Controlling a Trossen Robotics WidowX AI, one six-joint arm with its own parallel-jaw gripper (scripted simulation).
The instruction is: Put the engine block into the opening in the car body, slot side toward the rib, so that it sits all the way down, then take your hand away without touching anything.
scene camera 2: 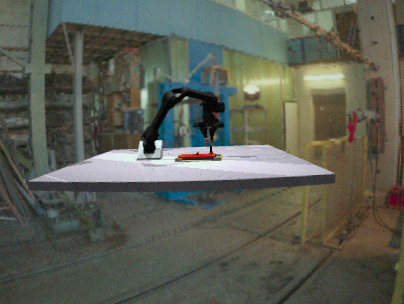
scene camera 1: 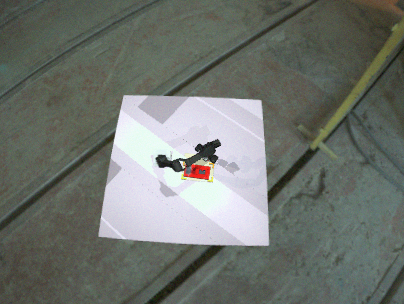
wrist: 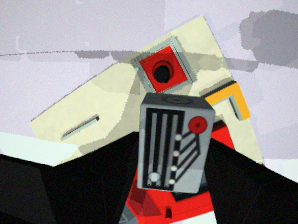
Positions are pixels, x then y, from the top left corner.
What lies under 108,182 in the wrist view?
My gripper.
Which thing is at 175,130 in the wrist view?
A grey engine block.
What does my gripper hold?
A grey engine block.
